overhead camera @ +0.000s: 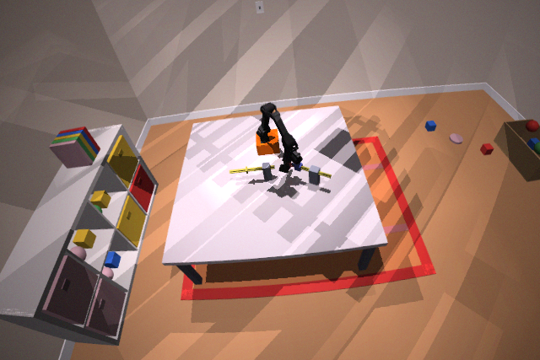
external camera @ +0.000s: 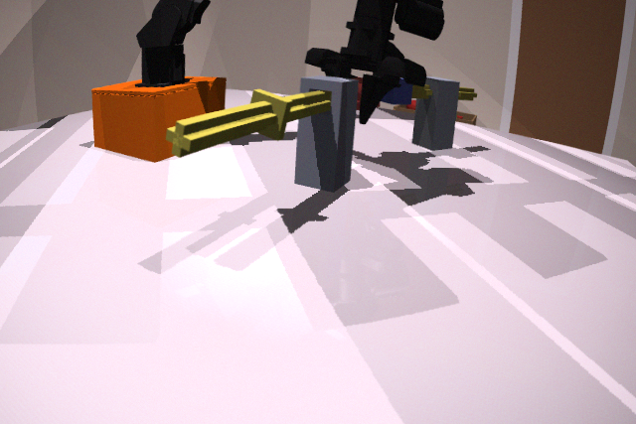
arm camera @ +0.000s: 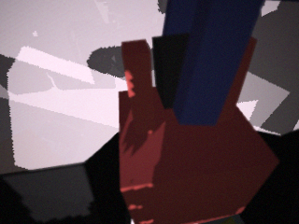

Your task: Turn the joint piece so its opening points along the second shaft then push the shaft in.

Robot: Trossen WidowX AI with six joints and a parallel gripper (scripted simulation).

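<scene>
My gripper tip is 1 cm short of the red joint piece, 2 cm to the right of it and 4 cm below it.
</scene>
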